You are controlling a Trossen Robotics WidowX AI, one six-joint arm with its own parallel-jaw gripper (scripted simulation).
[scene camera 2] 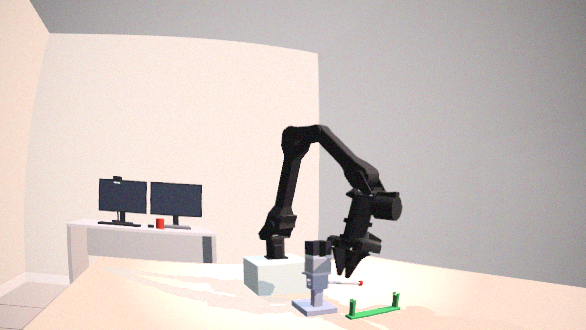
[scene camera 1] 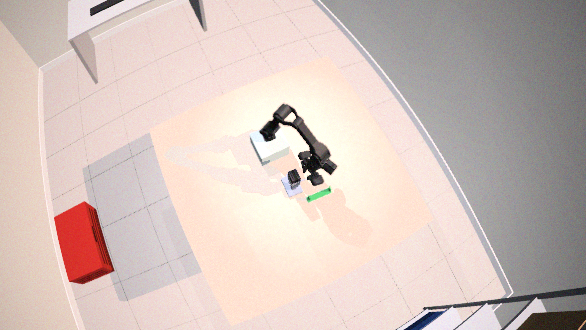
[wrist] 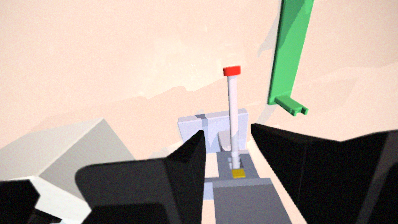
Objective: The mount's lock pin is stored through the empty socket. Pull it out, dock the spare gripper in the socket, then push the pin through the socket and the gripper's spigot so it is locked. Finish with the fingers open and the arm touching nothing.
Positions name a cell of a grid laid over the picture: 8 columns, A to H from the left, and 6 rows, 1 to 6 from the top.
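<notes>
My gripper (scene camera 2: E6), (wrist: E4) is visible. Visible as well: a spare gripper (scene camera 2: E5), a grey mount (wrist: E4) and a lock pin (wrist: E2).
</notes>
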